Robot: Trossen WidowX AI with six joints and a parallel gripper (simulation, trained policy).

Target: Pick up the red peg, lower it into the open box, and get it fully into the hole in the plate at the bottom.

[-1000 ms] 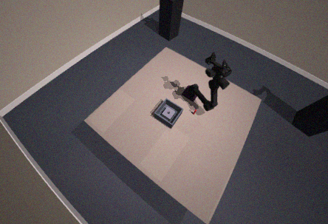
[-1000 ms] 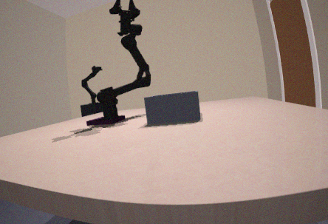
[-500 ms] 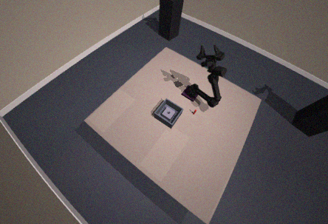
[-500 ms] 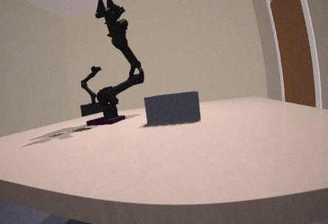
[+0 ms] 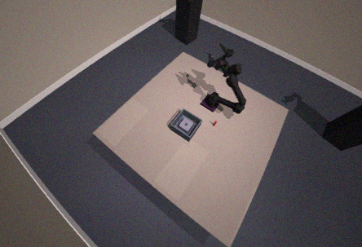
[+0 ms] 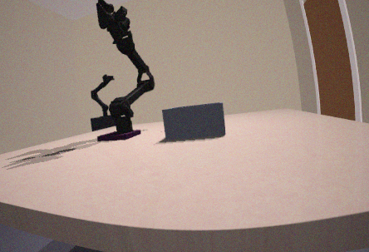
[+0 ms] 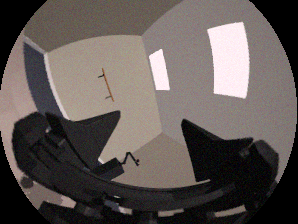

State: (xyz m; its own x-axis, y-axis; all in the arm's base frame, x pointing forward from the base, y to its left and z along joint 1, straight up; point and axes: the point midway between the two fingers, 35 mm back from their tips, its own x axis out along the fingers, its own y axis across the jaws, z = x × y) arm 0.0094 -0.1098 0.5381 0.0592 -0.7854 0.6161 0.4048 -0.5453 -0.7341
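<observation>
Now: gripper tip 540 mm above the red peg, 280 mm to the right of it and 140 mm short of it. Round my gripper tip: grey-blue box (550 mm below, 320 mm ahead, 110 mm to the left).
</observation>
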